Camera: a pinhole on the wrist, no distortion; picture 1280 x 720 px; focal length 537.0 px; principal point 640.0 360.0 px. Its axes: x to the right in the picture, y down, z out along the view. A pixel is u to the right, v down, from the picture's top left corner.
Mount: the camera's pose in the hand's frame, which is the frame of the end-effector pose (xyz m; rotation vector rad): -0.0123 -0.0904 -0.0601 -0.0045 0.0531 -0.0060
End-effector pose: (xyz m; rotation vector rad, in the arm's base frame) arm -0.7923 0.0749 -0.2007 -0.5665 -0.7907 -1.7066
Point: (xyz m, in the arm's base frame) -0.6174 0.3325 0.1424
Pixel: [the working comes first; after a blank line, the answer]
In the camera's frame: 0.0194 0.2905 0.4787

662 686
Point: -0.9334 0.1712 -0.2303
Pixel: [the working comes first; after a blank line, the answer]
In the camera's frame: -0.0386 -0.0680 0.1141

458 40
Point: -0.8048 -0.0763 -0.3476
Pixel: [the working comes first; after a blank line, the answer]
In the camera's frame: 0.0147 0.0712 -0.1492

behind the camera
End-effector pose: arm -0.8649 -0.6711 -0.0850 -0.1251 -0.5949 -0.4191
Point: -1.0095 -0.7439 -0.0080
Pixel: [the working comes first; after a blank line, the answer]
In the camera's frame: -0.0362 -0.0367 0.1795

532 250
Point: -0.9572 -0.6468 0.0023
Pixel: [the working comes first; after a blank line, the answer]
In the camera's frame: -0.0258 0.0734 0.1846

565 574
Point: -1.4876 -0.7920 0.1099
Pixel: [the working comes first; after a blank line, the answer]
In the camera's frame: -0.3256 -0.2827 0.4966

288 54
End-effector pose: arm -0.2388 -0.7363 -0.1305 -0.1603 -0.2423 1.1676
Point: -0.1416 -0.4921 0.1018
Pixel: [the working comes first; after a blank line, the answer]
In the camera's frame: 0.2838 0.0407 0.2728

1199 440
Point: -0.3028 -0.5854 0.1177
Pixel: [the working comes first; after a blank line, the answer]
In the camera's frame: 0.1360 0.1429 0.3246

865 596
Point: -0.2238 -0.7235 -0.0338
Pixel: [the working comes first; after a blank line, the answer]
In the camera's frame: 0.0315 0.0574 0.1513

752 564
